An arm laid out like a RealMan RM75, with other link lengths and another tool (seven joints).
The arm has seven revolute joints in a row. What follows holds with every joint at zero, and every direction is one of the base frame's.
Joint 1 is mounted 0.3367 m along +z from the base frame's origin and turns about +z.
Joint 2 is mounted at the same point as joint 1 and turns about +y.
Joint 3 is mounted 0.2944 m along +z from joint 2 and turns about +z.
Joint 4 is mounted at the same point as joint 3 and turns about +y.
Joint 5 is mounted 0.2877 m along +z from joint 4 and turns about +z.
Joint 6 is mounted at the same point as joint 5 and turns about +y.
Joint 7 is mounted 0.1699 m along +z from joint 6 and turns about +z.
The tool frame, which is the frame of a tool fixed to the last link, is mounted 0.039 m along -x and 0.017 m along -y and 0.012 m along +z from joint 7; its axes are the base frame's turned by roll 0, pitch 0.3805 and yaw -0.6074 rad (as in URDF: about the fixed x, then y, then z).
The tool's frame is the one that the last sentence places.
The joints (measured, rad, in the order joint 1, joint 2, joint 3, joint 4, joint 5, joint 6, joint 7), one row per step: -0.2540 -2.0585 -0.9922 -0.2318 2.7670 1.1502 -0.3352; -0.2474 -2.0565 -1.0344 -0.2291 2.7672 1.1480 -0.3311; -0.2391 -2.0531 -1.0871 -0.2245 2.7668 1.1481 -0.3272; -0.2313 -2.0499 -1.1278 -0.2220 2.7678 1.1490 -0.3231; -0.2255 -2.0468 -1.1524 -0.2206 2.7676 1.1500 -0.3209; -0.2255 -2.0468 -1.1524 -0.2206 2.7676 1.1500 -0.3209; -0.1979 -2.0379 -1.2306 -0.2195 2.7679 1.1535 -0.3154; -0.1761 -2.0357 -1.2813 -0.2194 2.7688 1.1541 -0.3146; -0.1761 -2.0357 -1.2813 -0.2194 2.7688 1.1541 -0.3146; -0.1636 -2.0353 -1.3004 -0.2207 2.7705 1.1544 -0.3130; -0.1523 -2.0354 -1.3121 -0.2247 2.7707 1.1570 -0.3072; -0.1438 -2.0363 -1.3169 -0.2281 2.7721 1.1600 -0.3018; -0.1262 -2.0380 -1.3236 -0.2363 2.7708 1.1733 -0.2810; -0.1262 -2.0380 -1.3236 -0.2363 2.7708 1.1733 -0.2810
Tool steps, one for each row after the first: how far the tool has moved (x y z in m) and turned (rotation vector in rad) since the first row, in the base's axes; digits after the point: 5 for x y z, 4 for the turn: -0.00789 0.00037 0.00947 0.0354 -0.0010 0.0289; -0.01821 -0.00003 0.02219 0.0810 -0.0028 0.0645; -0.02636 -0.00131 0.03229 0.1163 -0.0026 0.0910; -0.03201 -0.00272 0.03921 0.1387 -0.0020 0.1080; -0.03201 -0.00272 0.03921 0.1387 -0.0020 0.1080; -0.05156 -0.01248 0.06060 0.2101 -0.0019 0.1682; -0.06432 -0.02221 0.07219 0.2542 -0.0062 0.2123; -0.06432 -0.02221 0.07219 0.2542 -0.0062 0.2123; -0.06987 -0.02804 0.07622 0.2703 -0.0063 0.2311; -0.07316 -0.03258 0.07907 0.2833 -0.0035 0.2414; -0.07462 -0.03594 0.07992 0.2893 -0.0002 0.2453; -0.07642 -0.04230 0.08277 0.3067 0.0140 0.2459; -0.07642 -0.04230 0.08277 0.3067 0.0140 0.2459
